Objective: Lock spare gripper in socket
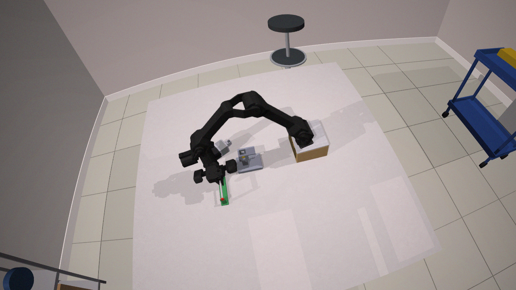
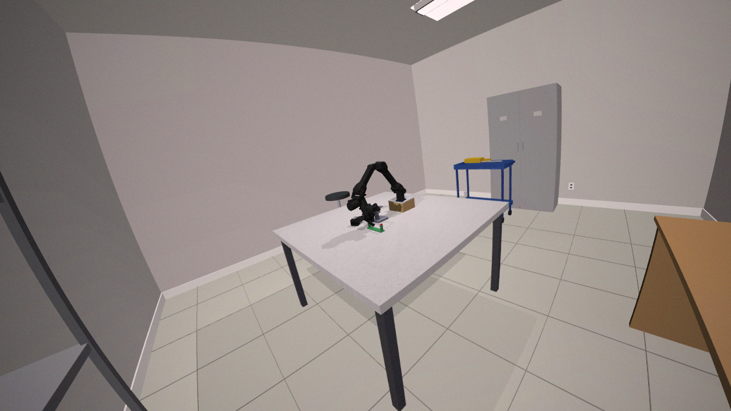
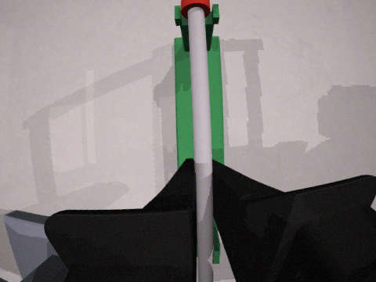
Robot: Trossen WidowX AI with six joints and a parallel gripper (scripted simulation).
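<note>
Now: gripper tip 1 cm short of the green pin rest and 2 cm to the right of it. Also, from my gripper tip: spare gripper 5 cm behind, 20 cm to the right; grey mount 14 cm behind, 7 cm to the right, 3 cm above.
</note>
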